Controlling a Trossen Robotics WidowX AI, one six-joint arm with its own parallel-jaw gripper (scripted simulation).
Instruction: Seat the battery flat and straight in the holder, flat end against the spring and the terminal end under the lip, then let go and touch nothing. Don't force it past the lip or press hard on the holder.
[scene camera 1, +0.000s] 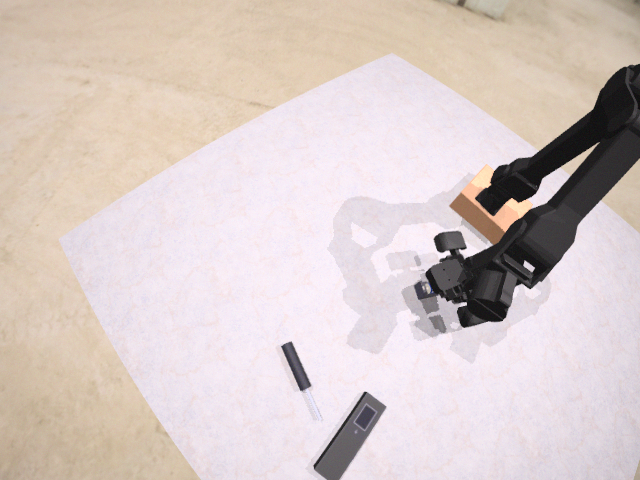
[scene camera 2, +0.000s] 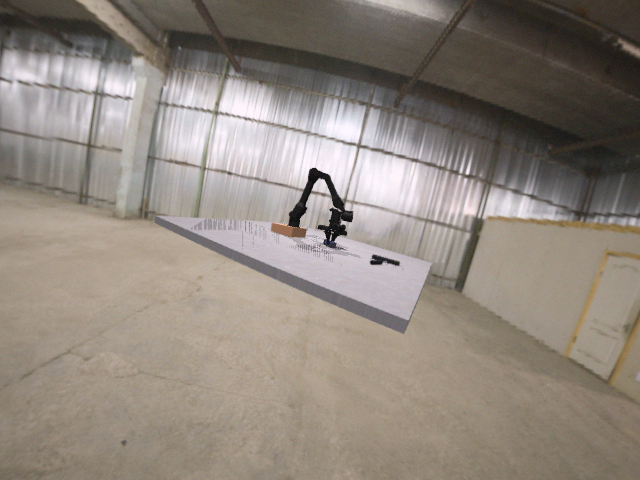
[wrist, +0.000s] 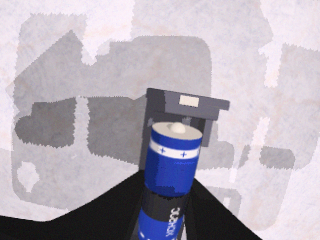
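A black-handled screwdriver appears in the pictures, as does the gripper. The wrist view shows the gripper too.
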